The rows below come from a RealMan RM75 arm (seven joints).
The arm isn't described. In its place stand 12 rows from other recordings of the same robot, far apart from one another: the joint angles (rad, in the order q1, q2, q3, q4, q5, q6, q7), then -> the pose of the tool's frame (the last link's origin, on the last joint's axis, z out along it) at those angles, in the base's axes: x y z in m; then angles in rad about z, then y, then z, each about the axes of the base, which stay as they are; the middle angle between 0 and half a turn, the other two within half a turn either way.
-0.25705, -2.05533, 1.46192, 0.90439, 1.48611, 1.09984, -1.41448 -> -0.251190, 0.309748, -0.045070, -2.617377, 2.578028, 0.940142
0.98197, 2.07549, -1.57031, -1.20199, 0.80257, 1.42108, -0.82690 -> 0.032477, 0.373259, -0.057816, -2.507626, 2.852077, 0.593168
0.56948, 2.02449, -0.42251, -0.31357, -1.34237, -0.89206, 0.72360 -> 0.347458, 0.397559, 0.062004, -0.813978, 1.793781, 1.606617
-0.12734, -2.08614, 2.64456, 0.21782, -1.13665, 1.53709, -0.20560 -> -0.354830, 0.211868, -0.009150, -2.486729, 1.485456, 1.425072
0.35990, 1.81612, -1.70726, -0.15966, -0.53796, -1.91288, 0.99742 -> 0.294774, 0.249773, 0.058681, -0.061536, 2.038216, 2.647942
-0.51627, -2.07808, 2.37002, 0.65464, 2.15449, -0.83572, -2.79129 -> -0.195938, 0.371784, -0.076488, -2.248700, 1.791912, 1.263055
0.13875, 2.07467, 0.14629, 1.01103, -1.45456, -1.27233, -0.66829 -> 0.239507, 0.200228, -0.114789, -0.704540, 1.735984, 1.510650
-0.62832, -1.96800, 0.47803, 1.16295, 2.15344, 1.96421, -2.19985 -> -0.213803, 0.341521, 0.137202, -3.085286, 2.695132, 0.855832
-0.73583, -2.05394, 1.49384, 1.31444, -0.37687, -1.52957, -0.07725 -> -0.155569, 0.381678, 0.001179, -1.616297, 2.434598, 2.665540
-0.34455, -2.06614, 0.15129, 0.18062, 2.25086, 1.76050, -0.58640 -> -0.308660, 0.217506, -0.036378, -2.750113, 2.244213, 0.656449
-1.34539, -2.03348, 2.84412, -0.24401, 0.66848, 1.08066, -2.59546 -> -0.169715, 0.442160, -0.050844, -1.561069, 2.689411, 2.761363
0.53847, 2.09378, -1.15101, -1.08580, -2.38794, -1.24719, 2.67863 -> 0.235683, 0.376476, -0.001312, -0.858028, 2.707535, 1.108596
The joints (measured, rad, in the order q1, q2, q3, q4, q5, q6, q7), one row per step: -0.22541 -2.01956 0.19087 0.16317 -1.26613 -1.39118 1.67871; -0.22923 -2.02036 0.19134 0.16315 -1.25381 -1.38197 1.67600; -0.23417 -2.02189 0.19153 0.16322 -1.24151 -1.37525 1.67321; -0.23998 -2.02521 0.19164 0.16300 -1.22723 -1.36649 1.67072; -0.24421 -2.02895 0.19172 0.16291 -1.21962 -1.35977 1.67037; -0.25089 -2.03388 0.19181 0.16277 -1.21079 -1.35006 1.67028; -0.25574 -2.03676 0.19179 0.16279 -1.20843 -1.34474 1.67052; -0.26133 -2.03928 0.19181 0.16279 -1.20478 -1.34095 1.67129; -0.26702 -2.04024 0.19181 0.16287 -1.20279 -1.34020 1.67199; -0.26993 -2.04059 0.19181 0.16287 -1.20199 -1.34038 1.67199
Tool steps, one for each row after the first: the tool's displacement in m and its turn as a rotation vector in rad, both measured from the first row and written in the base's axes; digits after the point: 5 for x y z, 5 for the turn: 0.00000 0.00065 -0.00214 -0.01363 0.00481 0.00160; 0.00074 0.00167 -0.00446 -0.02677 0.00774 0.00010; 0.00188 0.00276 -0.00788 -0.04230 0.01066 -0.00127; 0.00293 0.00367 -0.01060 -0.05108 0.01237 -0.00201; 0.00446 0.00538 -0.01406 -0.06153 0.01520 -0.00328; 0.00558 0.00696 -0.01571 -0.06488 0.01630 -0.00461; 0.00703 0.00872 -0.01733 -0.06908 0.01778 -0.00863; 0.00852 0.01070 -0.01797 -0.07101 0.01868 -0.01471; 0.00934 0.01173 -0.01821 -0.07179 0.01858 -0.01802
